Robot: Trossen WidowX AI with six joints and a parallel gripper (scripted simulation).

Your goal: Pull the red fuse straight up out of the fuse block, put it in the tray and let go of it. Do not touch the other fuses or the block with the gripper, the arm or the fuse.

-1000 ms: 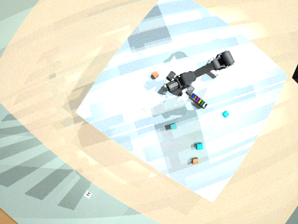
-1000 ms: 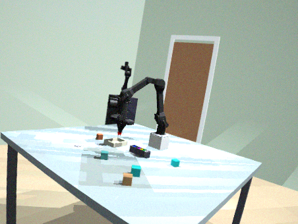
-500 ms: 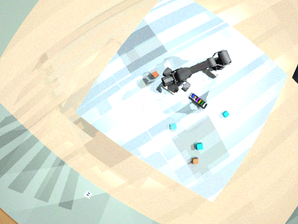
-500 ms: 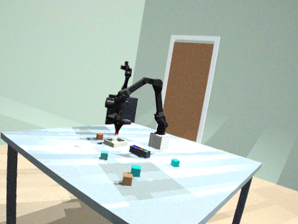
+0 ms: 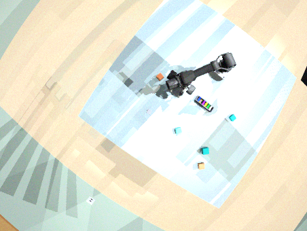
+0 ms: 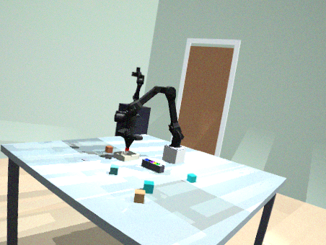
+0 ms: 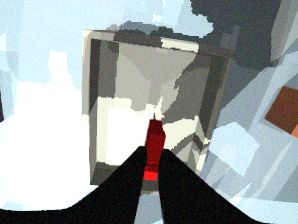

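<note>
Right now my gripper tip is 10 mm above the red fuse. Also, from my gripper tip: tray: 60 mm below.
</note>
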